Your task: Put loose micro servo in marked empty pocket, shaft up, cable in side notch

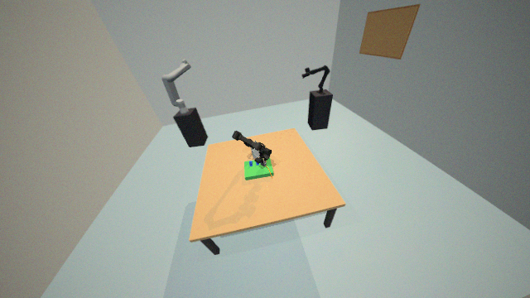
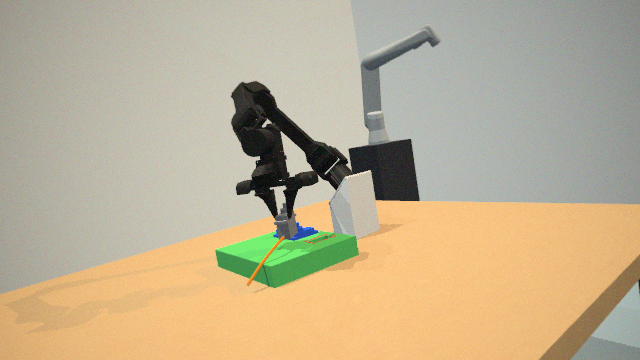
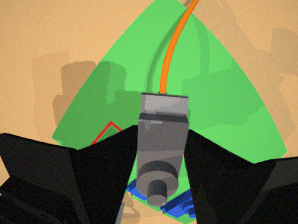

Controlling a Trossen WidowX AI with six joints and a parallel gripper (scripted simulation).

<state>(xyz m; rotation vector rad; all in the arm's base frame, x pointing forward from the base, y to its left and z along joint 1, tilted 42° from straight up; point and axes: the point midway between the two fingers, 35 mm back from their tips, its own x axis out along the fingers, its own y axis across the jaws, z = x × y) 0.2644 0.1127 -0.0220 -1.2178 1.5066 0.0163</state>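
My gripper tip is now 10 cm above the green deck, 7 cm to the left of it and 2 cm short of it.
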